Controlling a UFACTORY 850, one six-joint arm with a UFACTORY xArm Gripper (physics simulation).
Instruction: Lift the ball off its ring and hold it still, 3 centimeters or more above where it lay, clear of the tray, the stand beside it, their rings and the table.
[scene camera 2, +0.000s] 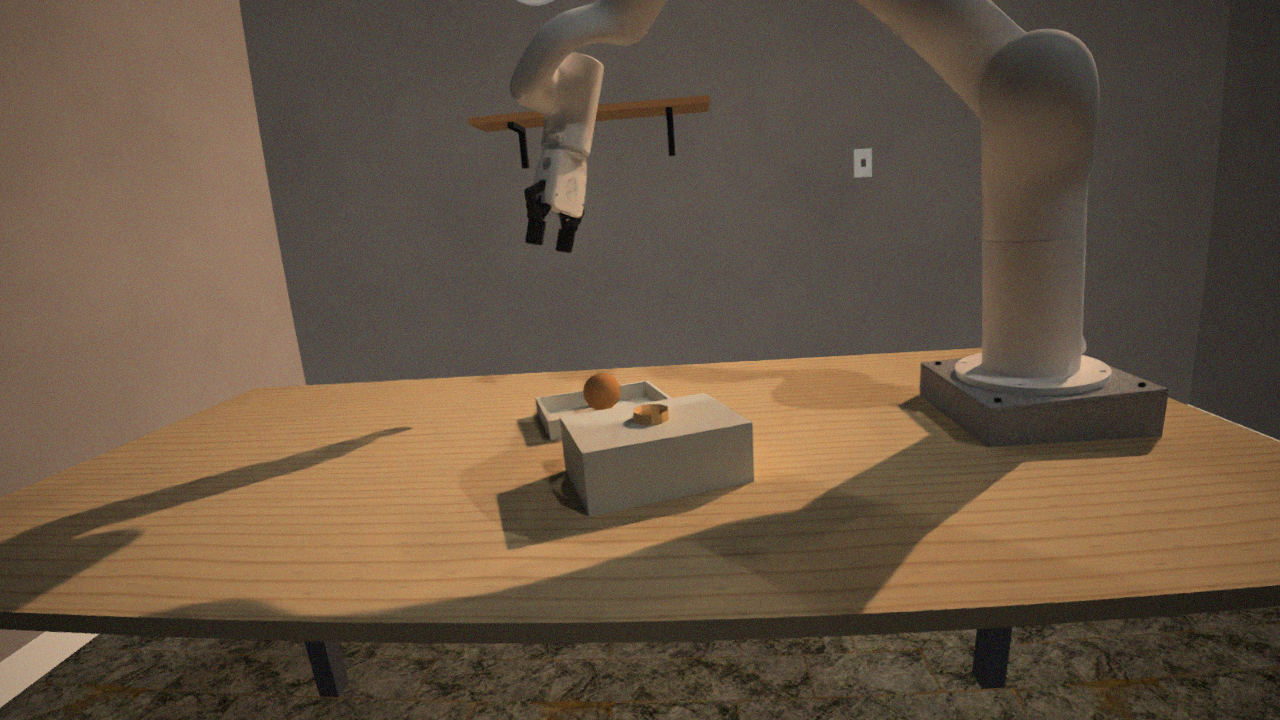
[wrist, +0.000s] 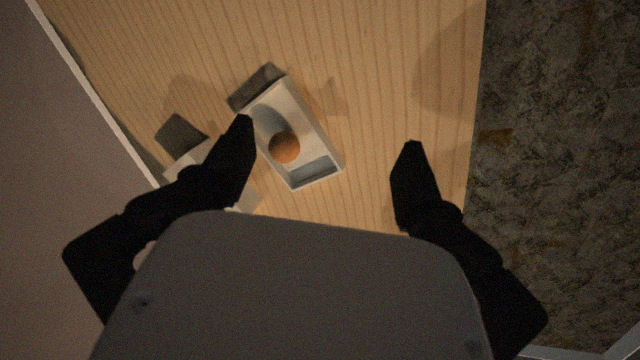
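Observation:
An orange ball (scene camera 2: 601, 391) (wrist: 284, 147) rests in the shallow light-grey tray (scene camera 2: 549, 418) (wrist: 316, 123); the ring under it is hidden. The grey box-shaped stand (scene camera 2: 666, 462) is nearer the camera, beside the tray, with an orange-tan ring (scene camera 2: 650, 414) on its top. In the wrist view the stand (wrist: 248, 199) is partly covered by the left finger and the gripper body. My gripper (scene camera 2: 550, 238) (wrist: 326, 147) is open and empty, high above the ball and tray. In the wrist view the ball shows between the fingers, nearer the left one.
The wooden table (scene camera 2: 358, 537) (wrist: 370, 60) holds the tray and stand. The arm's base block (scene camera 2: 1074, 416) stands at the right of the table. A wall shelf (scene camera 2: 626, 110) is behind the arm. In the wrist view the table's edge and floor (wrist: 560, 165) show at the right.

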